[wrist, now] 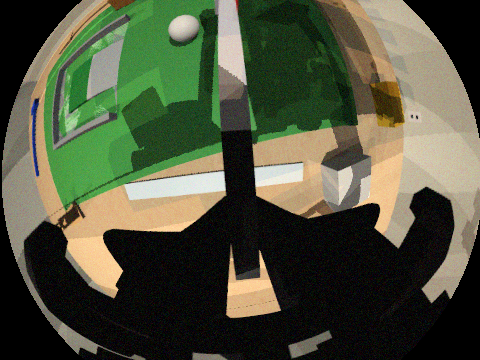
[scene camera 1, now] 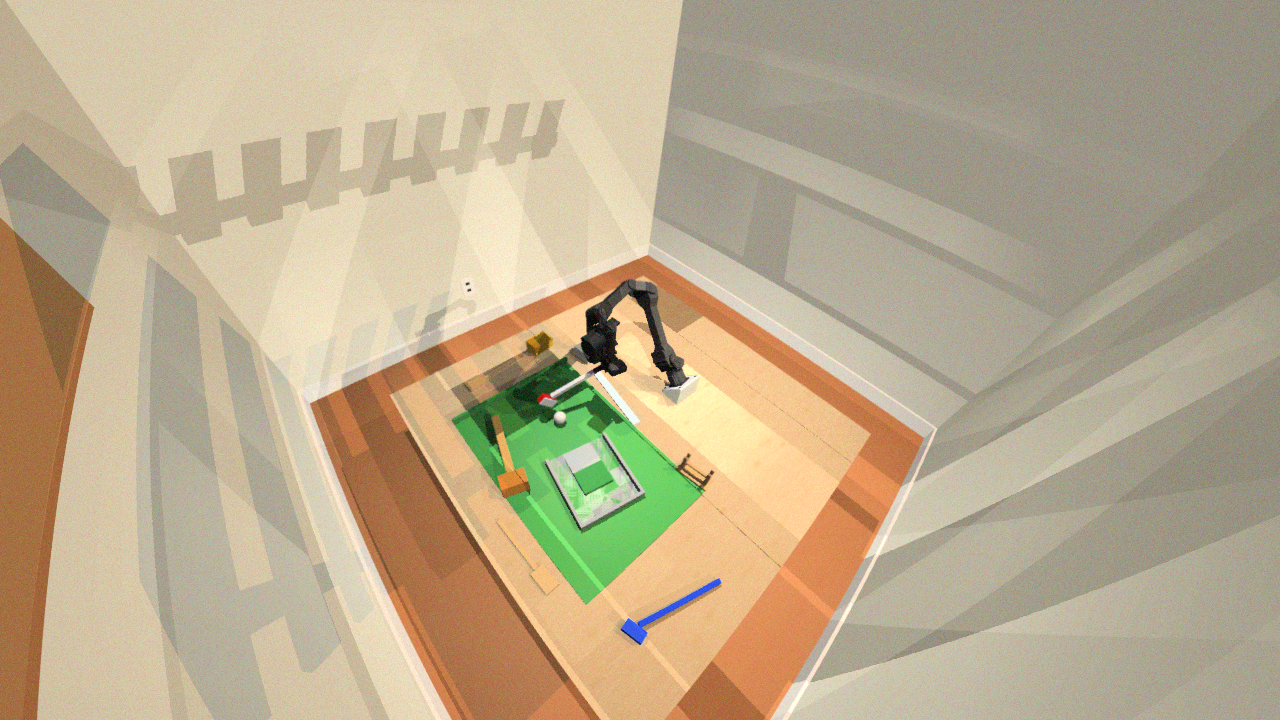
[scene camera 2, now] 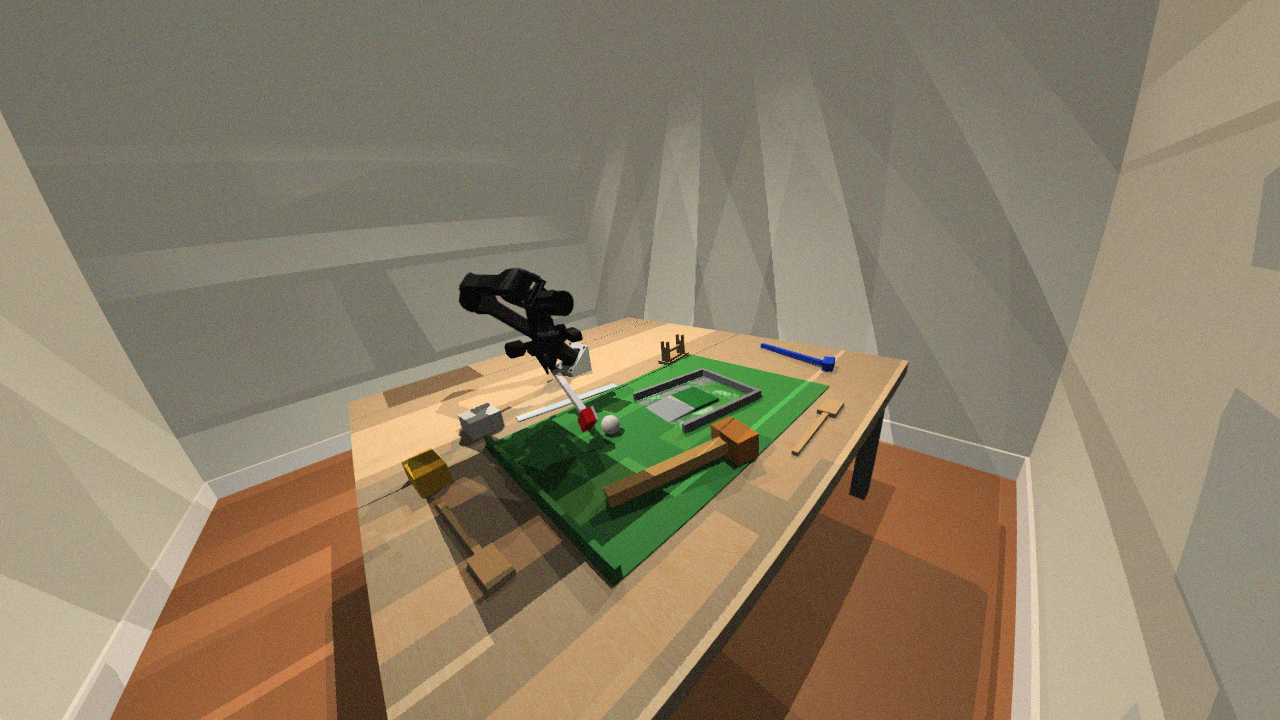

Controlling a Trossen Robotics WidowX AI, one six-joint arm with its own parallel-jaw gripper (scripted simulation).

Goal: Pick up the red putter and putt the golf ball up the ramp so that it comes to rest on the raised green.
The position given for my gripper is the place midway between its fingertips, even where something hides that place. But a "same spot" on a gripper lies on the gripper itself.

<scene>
My gripper shows in the wrist view, in scene camera 1 (605,370) and in scene camera 2. One and the same spot on my gripper: (wrist: 175,279) is (scene camera 2: 555,346). One and the same spot on a green mat: (scene camera 1: 590,559) is (scene camera 2: 786,388).
</scene>
